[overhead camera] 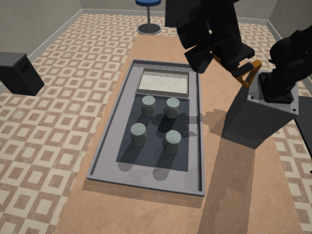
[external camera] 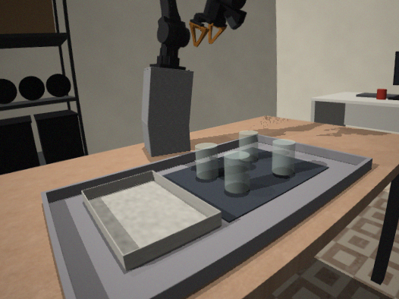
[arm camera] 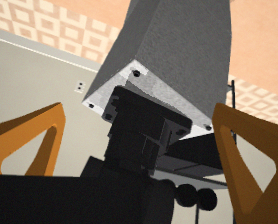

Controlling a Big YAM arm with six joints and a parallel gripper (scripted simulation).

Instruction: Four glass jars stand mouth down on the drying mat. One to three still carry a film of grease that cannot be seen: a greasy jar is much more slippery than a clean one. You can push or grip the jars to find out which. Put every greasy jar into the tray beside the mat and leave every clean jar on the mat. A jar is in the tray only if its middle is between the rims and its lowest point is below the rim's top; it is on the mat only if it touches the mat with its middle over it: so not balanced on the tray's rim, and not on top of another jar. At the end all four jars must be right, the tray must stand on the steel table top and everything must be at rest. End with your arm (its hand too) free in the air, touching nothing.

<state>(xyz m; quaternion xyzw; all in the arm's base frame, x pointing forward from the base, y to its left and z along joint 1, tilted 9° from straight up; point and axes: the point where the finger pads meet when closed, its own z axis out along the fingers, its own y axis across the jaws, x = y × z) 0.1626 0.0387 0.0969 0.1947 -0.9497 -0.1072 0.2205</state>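
Right now my hand is 25 cm short of the rimmed steel table top, 17 cm to the left of it and 40 cm above it. The rest, counted from my hand: pale tray (23 cm ahead, 38 cm to the right, 39 cm below); dark drying mat (23 cm ahead, 6 cm to the right, 39 cm below).
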